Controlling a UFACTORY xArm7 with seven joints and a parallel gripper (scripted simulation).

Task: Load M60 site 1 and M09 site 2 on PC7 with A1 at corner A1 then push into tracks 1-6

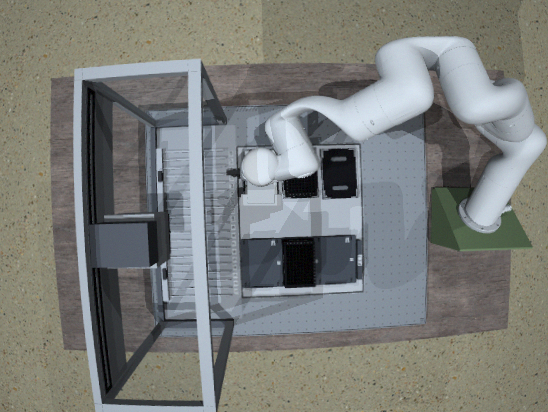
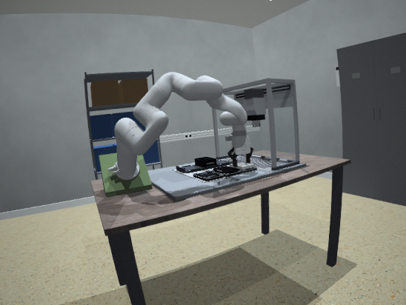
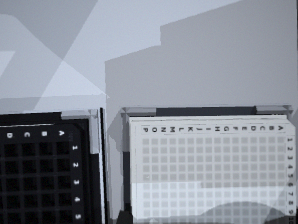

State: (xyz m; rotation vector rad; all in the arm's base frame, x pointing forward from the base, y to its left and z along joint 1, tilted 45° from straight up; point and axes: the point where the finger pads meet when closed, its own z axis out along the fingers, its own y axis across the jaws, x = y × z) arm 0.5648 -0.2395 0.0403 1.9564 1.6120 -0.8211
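Right now my hand is 30 mm above the nest S3. Round my hand: pale 384-well plate M60: 10 mm below; then black deep-well block M09: 250 mm to the left, 70 mm behind; then nest S1: 210 mm behind, 30 mm to the left, 30 mm below.
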